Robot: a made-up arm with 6 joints. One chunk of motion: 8 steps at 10 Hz.
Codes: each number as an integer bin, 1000 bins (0 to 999) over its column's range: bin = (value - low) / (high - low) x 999, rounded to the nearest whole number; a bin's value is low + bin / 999 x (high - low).
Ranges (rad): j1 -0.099..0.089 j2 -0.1..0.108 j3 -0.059..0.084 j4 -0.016..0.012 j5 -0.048..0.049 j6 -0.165..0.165
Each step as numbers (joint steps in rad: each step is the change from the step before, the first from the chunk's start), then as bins.
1 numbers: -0.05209 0.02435 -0.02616 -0.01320 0.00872 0.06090
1 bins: 249 597 229 100 584 684
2 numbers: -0.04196 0.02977 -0.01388 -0.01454 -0.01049 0.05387
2 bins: 303 623 315 52 386 663
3 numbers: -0.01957 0.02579 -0.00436 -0.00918 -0.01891 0.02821
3 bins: 422 604 382 243 300 585
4 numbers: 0.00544 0.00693 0.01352 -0.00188 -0.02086 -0.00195
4 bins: 555 514 507 504 280 494
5 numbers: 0.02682 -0.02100 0.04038 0.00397 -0.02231 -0.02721
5 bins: 669 379 694 713 265 417
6 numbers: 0.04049 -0.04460 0.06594 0.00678 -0.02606 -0.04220
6 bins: 741 266 873 813 226 372
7 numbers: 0.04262 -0.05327 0.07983 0.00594 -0.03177 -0.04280
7 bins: 753 224 970 783 167 370
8 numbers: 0.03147 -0.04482 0.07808 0.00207 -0.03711 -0.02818
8 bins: 693 265 958 645 112 414
